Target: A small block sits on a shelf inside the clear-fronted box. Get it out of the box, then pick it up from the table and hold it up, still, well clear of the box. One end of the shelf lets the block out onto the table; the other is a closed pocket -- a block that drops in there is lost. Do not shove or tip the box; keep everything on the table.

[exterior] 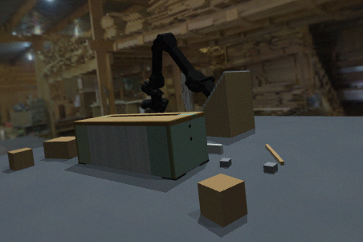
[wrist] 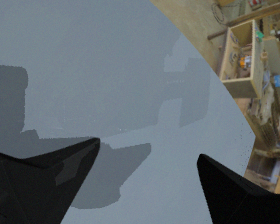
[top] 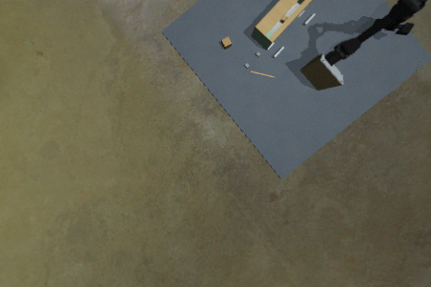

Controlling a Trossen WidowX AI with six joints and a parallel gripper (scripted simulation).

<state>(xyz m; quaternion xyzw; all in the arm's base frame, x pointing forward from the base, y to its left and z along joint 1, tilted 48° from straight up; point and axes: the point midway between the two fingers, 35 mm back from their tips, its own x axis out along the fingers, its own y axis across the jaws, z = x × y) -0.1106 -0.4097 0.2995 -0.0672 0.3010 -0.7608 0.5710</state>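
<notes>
My gripper tip is now 50 cm to the right of the box, 48 cm short of it and 4 cm below it. Round my gripper tip: tan cube 87 cm to the left, 63 cm ahead; wooden stick 81 cm to the left, 32 cm ahead, 2 cm below.
</notes>
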